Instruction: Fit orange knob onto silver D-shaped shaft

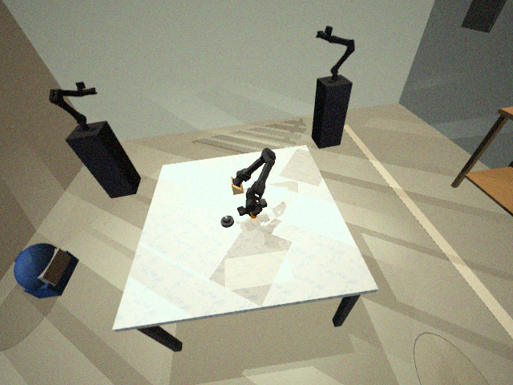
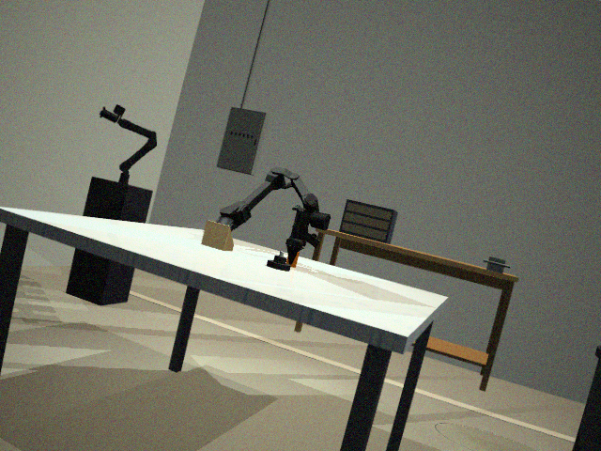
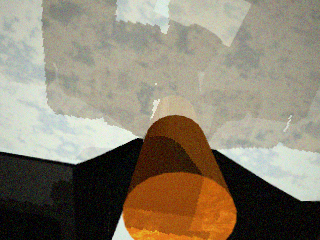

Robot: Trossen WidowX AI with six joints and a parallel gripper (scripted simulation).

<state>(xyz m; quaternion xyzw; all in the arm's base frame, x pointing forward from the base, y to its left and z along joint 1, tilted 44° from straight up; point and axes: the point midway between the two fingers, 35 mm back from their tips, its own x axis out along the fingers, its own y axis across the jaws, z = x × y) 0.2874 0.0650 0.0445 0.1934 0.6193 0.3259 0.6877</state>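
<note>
Right now my gripper tip is 10 mm short of the round dark pedestal, 180 mm to the left of it and 20 mm below it. Also, from my gripper tip: orange knob (30 mm above).
</note>
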